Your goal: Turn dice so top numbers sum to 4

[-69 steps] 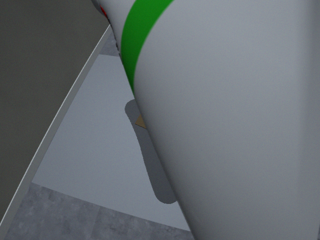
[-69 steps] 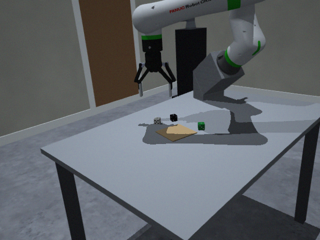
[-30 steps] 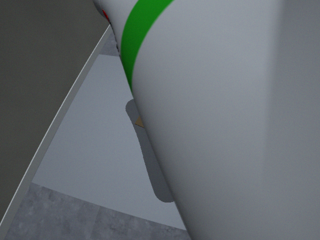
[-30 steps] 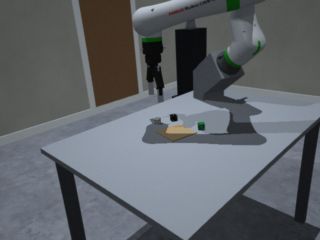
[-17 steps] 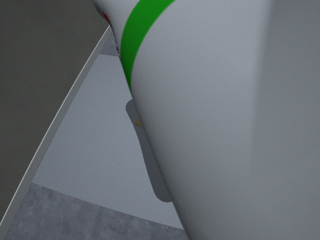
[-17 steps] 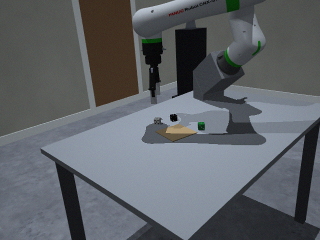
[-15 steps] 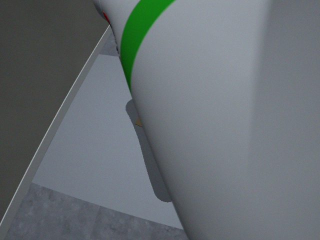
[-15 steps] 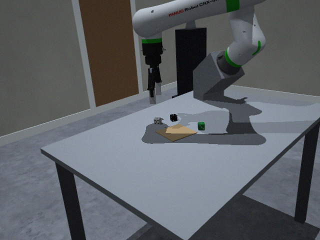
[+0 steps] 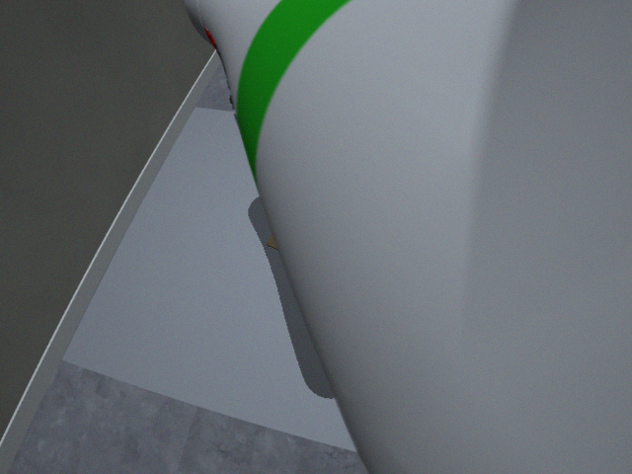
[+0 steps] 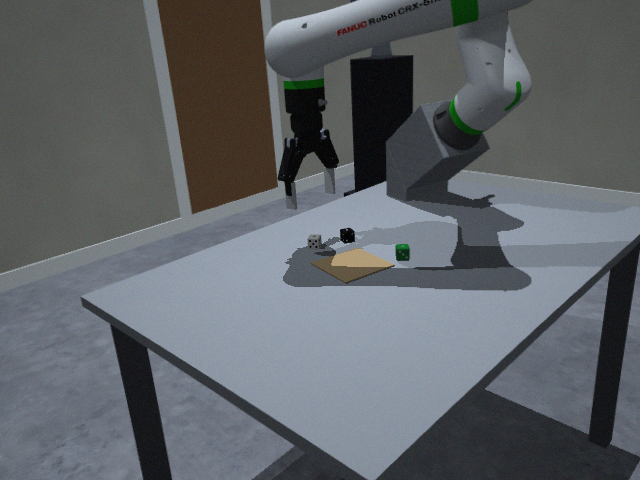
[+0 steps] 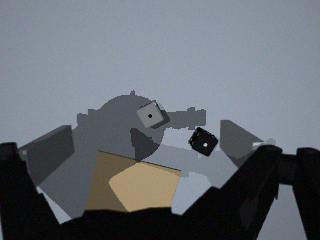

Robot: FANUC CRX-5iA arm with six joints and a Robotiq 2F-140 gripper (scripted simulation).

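Now: the white die 12 cm below my hand. From my hand the other things lie so: tan mat 2 cm ahead, 15 cm to the left, 13 cm below; black die 8 cm behind, 3 cm to the left, 12 cm below; green die 9 cm behind, 21 cm to the left, 12 cm below.
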